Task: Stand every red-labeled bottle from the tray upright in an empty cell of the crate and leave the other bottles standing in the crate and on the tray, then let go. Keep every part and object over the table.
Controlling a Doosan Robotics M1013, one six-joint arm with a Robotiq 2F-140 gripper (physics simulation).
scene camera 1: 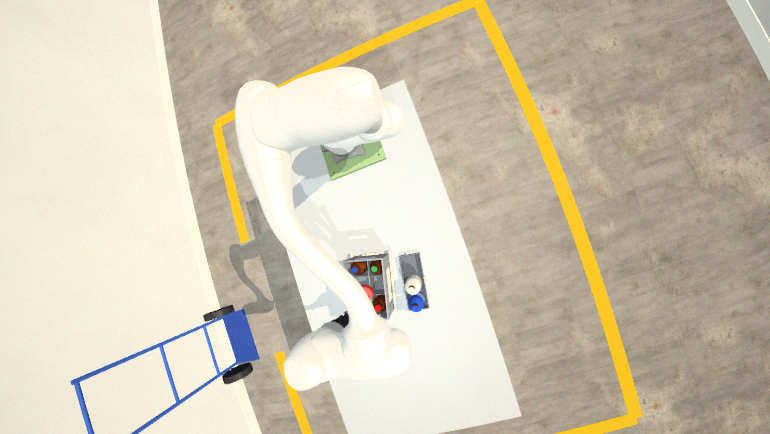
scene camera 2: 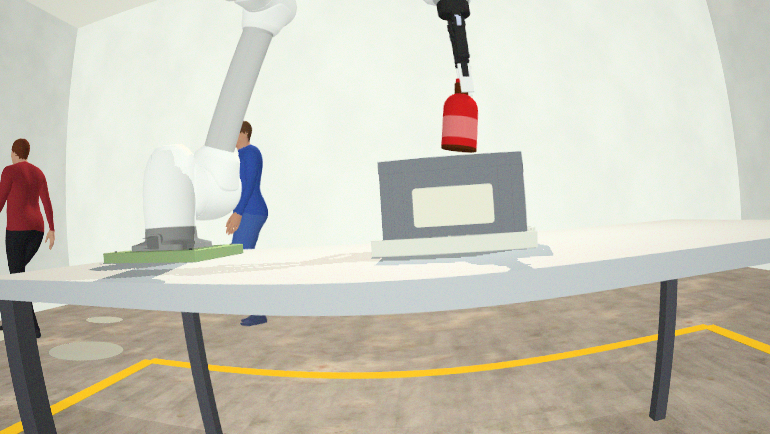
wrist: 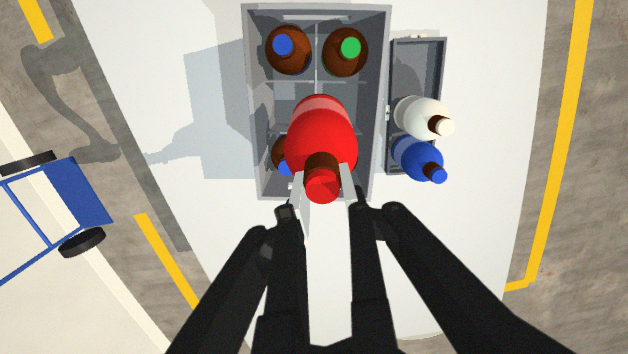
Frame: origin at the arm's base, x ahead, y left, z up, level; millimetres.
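Seen in the pictures: gripper, fingertip midpoint: (scene camera 2: 467, 94) (wrist: 324, 181); arm's base, link origin: (scene camera 2: 172, 248).
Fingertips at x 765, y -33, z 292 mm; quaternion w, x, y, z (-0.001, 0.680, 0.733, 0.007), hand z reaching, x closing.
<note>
Offsets run from my fingertips to a thing's top centre. "*": to the spot under its first point.
My gripper (scene camera 2: 464, 80) (wrist: 324, 181) is shut on the neck of a red-labeled bottle {dx -19, dy +0, dz +35 mm} (scene camera 1: 367, 292) (scene camera 2: 459, 126) (wrist: 321, 135), holding it nearly upright above the grey crate {dx -28, dy +63, dz -143 mm} (scene camera 2: 397, 175) (wrist: 248, 75), its base just over the rim in the scene camera 2 view. In the wrist view, a blue-capped bottle {dx -134, dy -34, dz -155 mm} (wrist: 288, 55) and a green-capped bottle {dx -117, dy +55, dz -155 mm} (wrist: 345, 55) stand in the crate's top row, another blue-capped bottle {dx +40, dy -61, dz -155 mm} (wrist: 283, 167) at lower left. A red-capped brown bottle {dx +57, dy +26, dz -155 mm} (scene camera 1: 377, 307) stands in the crate, hidden in the wrist view. The middle-left cell is empty; the held bottle partly covers the middle-right cell.
The grey tray {* dx -96, dy +192, dz -313 mm} (scene camera 1: 408, 261) (wrist: 442, 70) lies beside the crate, holding a white bottle {dx +9, dy +193, dz -158 mm} (scene camera 1: 413, 283) (wrist: 420, 117) and a blue bottle {dx +91, dy +188, dz -158 mm} (scene camera 1: 415, 302) (wrist: 420, 160). A blue cart (scene camera 1: 241, 335) (wrist: 80, 187) stands off the table's side. A person (scene camera 2: 250, 183) stands behind the table.
</note>
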